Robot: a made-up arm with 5 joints.
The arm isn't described. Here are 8 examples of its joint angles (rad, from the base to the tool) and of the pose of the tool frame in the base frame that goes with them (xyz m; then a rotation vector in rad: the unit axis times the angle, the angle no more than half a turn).
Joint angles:
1: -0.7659 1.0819 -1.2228 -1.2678 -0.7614
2: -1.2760 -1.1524 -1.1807 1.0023 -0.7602
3: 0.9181 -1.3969 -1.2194 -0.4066 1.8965
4: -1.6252 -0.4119 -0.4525 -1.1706 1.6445
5: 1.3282 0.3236 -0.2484 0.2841 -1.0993
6: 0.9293 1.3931 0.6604 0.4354 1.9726
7: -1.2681 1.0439 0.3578 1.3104 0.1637
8: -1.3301 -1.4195 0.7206 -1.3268 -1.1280
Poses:
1: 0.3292 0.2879 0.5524 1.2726 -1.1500 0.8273
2: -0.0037 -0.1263 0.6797 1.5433 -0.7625 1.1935
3: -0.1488 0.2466 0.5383 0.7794 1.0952 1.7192
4: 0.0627 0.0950 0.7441 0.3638 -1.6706 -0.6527
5: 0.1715 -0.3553 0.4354 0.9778 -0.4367 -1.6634
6: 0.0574 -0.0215 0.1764 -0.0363 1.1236 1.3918
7: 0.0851 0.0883 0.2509 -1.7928 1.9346 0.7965
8: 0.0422 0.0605 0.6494 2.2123 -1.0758 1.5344
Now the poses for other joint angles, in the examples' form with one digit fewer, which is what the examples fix.
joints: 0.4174 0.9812 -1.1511 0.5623 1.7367
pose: 0.444 -0.190 0.448 -1.728 0.321 0.112
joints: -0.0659 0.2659 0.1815 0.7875 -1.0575
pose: 0.323 0.040 0.334 0.602 1.043 -0.750
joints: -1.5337 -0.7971 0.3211 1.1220 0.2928
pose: 0.066 0.189 0.501 -0.637 -0.016 1.477
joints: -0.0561 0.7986 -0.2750 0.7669 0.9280
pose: 0.374 0.000 0.283 -0.917 0.860 0.637
